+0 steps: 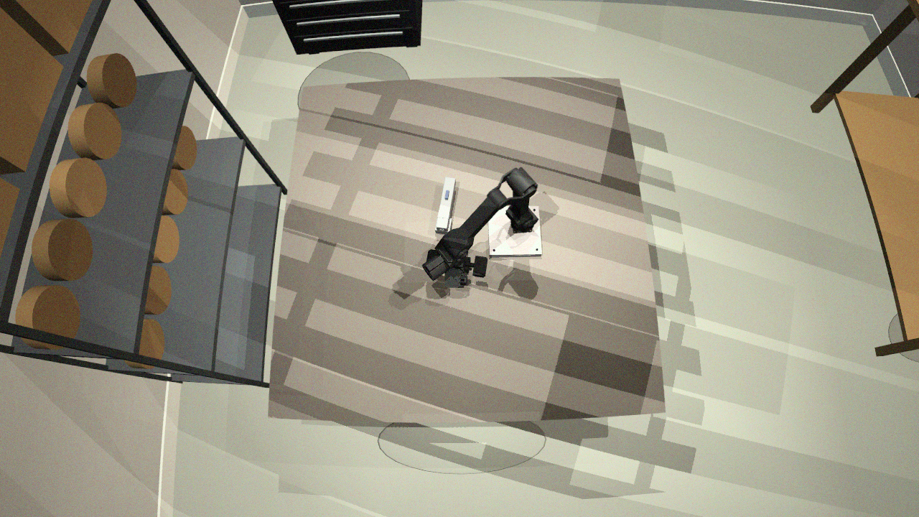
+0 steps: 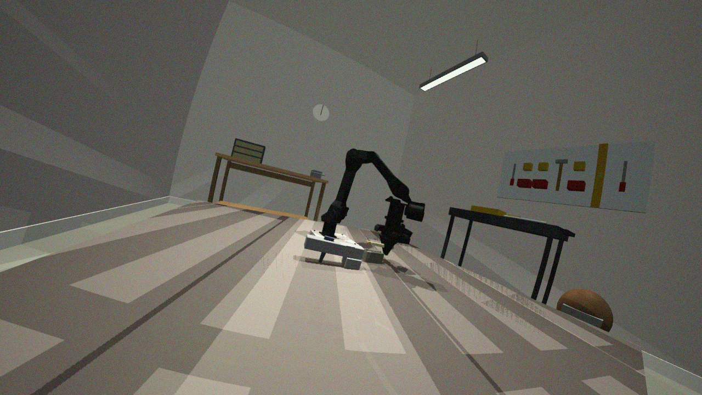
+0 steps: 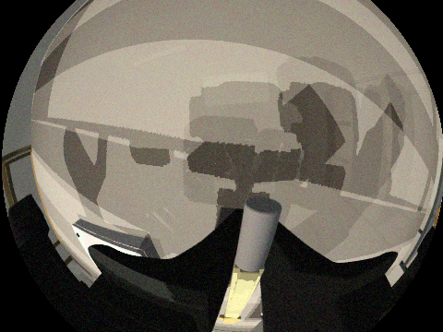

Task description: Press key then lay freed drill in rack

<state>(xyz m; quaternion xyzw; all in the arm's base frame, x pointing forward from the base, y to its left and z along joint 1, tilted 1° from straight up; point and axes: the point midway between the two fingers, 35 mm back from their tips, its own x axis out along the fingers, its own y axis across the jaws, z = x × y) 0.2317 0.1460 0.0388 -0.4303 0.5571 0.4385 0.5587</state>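
My gripper tip is now 40 mm to the left of the drill, 30 mm below it and 10 mm past it. Also, from my gripper tip: blue key (260 mm to the right, 20 mm above, 10 mm ahead); dark grey rack (50 mm to the right, 10 mm below, 10 mm behind).
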